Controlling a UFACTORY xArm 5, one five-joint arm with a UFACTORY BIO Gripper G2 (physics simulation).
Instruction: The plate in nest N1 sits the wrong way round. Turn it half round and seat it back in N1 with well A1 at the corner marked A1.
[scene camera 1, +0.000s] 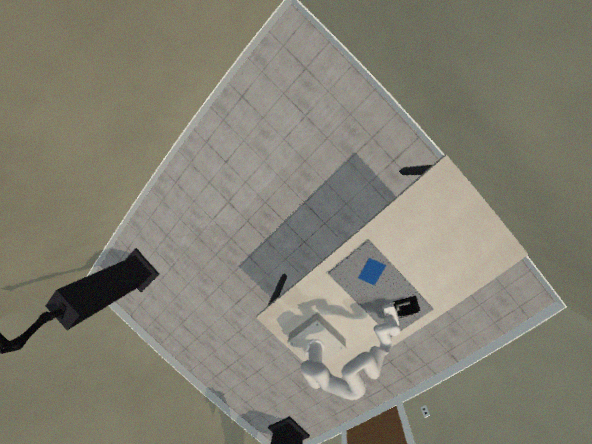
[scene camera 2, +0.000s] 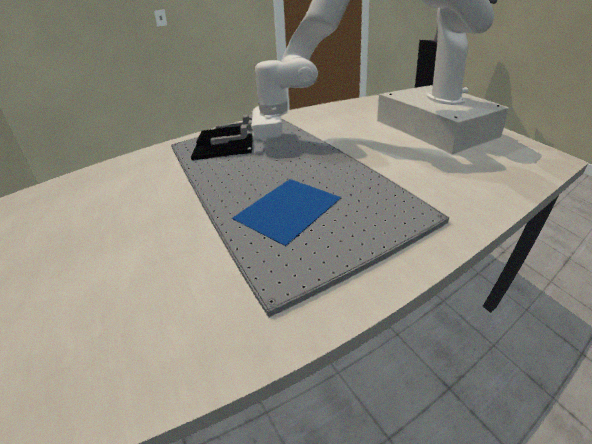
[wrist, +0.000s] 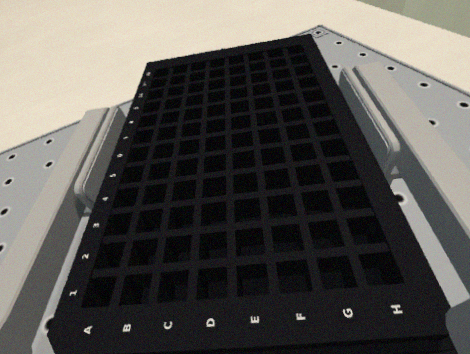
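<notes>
The black plate (scene camera 2: 226, 133) (wrist: 227, 165) is between the fingers of my gripper (scene camera 2: 220, 133) (wrist: 232, 125), which is shut on its two long sides. In the wrist view its wells face up, with A1 at the near left corner and row H along the right side. In scene camera 2 the plate is low at the black nest N1 (scene camera 2: 220, 155), at the far left of the board. The two dark shapes merge, so I cannot tell whether the plate is fully seated. The nest's A1 mark cannot be made out. In scene camera 1 my gripper also reaches over the dark nest area.
A blue square (scene camera 1: 372, 271) (scene camera 2: 287, 212) lies on the grey perforated board (scene camera 1: 345, 270) (scene camera 2: 350, 240). The arm's grey base block (scene camera 2: 440, 117) stands on the cream table (scene camera 1: 450, 215) (scene camera 2: 125, 280), to the right of the board in scene camera 2.
</notes>
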